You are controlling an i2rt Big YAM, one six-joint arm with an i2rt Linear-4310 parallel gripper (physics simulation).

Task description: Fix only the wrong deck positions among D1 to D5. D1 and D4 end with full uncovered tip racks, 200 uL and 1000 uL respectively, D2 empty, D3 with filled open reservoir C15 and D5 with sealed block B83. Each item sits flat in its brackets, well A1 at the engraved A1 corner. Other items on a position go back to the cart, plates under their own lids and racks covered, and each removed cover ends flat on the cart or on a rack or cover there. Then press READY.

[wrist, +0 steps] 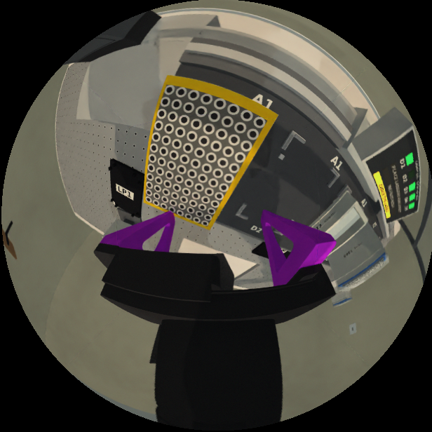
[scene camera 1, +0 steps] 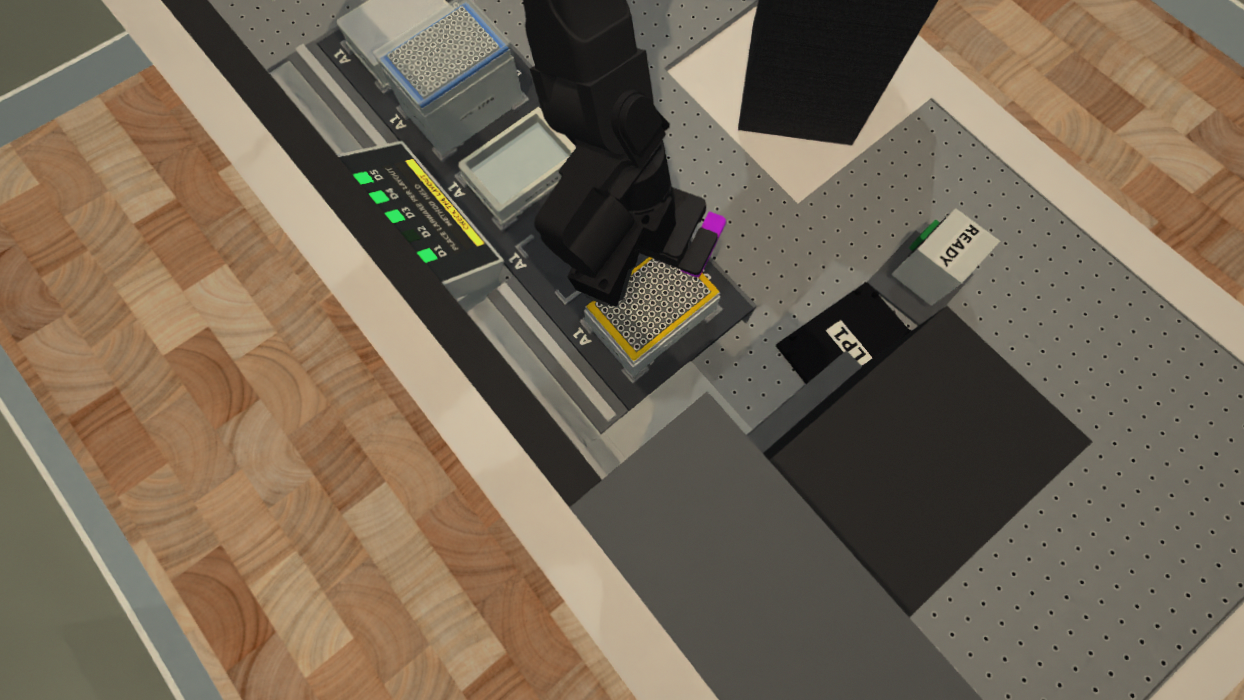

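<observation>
My gripper is open and empty, above the far side of the yellow-rimmed tip rack. This uncovered rack sits at D1, its visible places full of tips. D2 shows bare corner brackets in the wrist view. An open reservoir with pale contents sits at D3, partly behind the arm in the scene view; its code is unreadable. A tall blue-rimmed, uncovered tip rack stands at D4. A pale item at D5 is partly hidden by it. The READY button block stands at the right.
The status panel shows a yellow banner, green lights for D1, D3, D4 and D5, and D2 unlit. A black LP1 pad lies beyond the deck. A tall black block and a broad dark box stand nearby.
</observation>
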